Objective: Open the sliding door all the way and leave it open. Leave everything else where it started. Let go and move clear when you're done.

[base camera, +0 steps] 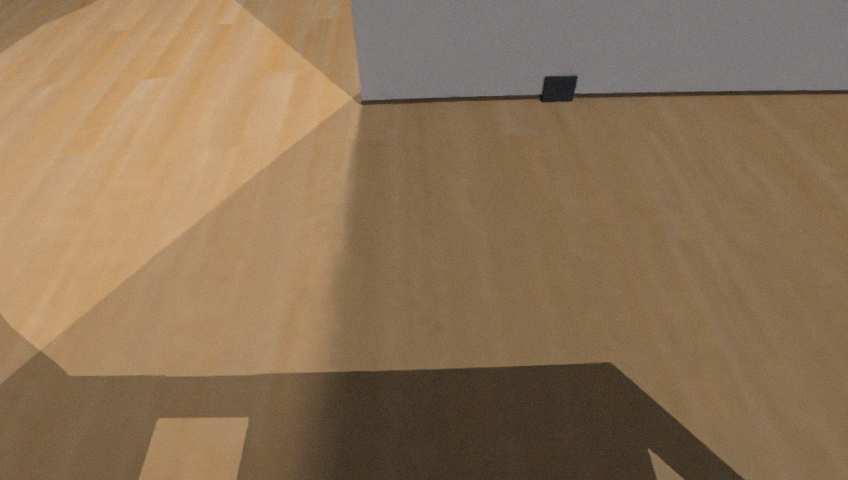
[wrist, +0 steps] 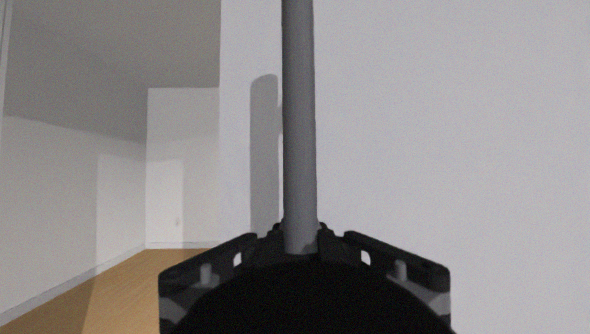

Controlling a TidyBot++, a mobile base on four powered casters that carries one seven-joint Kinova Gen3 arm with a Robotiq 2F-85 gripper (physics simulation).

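Places are measured from the arm's base along level axes (x ahead, y left, z up), in metres.
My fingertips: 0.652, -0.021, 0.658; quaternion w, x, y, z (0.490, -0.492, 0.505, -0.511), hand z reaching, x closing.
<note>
For each thing: its top centre in the pictures, then the offset to it from my fingertips, as dx, dy, dz. "spot": a spot on its surface instead. Level surfaces: height alone.
- grey vertical bar handle at a spot on its surface: (wrist: 299, 125) spot: -0.055, +0.002, +0.088
- wooden floor at its surface level: dz -1.053
- small dark block at a spot on its surface: (base camera: 559, 88) spot: +0.013, -0.159, -1.035
The sliding door (base camera: 684, 47) (wrist: 450, 125) is a plain pale panel. In the wrist view it fills the right side, and its left edge borders an opening. In the base camera view its lower part shows at the top right, with its bottom edge just above the floor. A grey vertical bar handle (wrist: 299, 125) stands out from the door near that left edge. My gripper (wrist: 299, 227) is shut on the bar handle, one finger on each side. The gripper does not show in the base camera view.
Through the opening at the left of the wrist view are a room's pale far wall (wrist: 197, 200) and wooden floor (wrist: 127, 290). A small dark block (base camera: 559, 88) sits at the door's bottom edge. Shadows lie across the near floor.
</note>
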